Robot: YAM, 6 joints.
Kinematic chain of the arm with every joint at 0, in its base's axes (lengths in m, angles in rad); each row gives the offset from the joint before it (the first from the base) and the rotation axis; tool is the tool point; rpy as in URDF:
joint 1: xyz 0 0 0.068 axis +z
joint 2: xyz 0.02 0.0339 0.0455 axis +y
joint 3: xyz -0.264 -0.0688 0 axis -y
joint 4: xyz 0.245 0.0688 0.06 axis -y
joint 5: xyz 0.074 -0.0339 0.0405 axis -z
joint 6: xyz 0.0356 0 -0.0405 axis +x
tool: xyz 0 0 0 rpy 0 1.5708 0
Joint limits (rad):
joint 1: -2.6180..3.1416
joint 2: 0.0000..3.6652
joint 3: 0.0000..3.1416
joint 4: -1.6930..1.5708
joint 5: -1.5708..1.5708
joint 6: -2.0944..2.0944
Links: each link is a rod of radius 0.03 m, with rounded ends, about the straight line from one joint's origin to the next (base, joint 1, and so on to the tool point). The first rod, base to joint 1, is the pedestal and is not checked.
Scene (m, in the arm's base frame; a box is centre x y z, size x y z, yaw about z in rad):
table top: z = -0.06
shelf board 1: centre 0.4 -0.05 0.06 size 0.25 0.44 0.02 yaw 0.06
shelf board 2: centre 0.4 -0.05 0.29 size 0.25 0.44 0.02 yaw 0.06
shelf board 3: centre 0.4 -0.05 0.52 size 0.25 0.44 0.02 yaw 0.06
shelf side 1: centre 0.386 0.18 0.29 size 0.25 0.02 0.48 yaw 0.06
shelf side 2: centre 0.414 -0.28 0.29 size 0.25 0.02 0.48 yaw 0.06
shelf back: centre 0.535 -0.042 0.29 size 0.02 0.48 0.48 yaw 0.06
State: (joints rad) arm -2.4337 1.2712 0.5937 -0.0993 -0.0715 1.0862
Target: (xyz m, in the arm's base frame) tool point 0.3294 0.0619 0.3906
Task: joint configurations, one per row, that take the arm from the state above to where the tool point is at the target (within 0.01 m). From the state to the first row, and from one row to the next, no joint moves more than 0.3 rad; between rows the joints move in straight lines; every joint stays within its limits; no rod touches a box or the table.
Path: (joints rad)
1: -2.1369 1.2294 0.6899 -0.0545 -0.1144 1.0838
2: -1.8401 1.1876 0.7860 -0.0098 -0.1573 1.0814
3: -1.5434 1.1458 0.8822 0.0350 -0.2002 1.0790
4: -1.2466 1.1040 0.9783 0.0798 -0.2430 1.0766
5: -0.9498 1.0622 1.0745 0.1246 -0.2859 1.0742
6: -0.6740 1.1472 1.1171 0.1235 -0.2915 1.0772
7: -0.3981 1.2323 1.1597 0.1225 -0.2971 1.0802
8: -0.1223 1.3174 1.2023 0.1215 -0.3027 1.0832
9: 0.1535 1.4024 1.2449 0.1204 -0.3083 1.0862

